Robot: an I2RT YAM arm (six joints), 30 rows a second.
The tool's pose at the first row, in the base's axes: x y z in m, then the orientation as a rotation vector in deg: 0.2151, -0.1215, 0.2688, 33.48, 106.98, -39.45
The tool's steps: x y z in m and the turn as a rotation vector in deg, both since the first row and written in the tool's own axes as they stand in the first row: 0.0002, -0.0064, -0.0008, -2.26, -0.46, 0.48; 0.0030, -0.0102, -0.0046, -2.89, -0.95, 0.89; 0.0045, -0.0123, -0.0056, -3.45, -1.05, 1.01; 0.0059, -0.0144, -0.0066, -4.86, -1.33, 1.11; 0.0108, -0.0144, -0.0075, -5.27, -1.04, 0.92
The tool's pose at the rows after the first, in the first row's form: 0.2102, -0.1255, 0.2701, 32.25, 106.90, -37.03; 0.2042, -0.1254, 0.2695, 32.00, 106.42, -36.24; 0.2016, -0.1261, 0.2688, 31.70, 106.40, -35.64; 0.1991, -0.1268, 0.2683, 30.76, 106.41, -34.26; 0.1967, -0.1258, 0.2640, 30.45, 106.85, -33.94
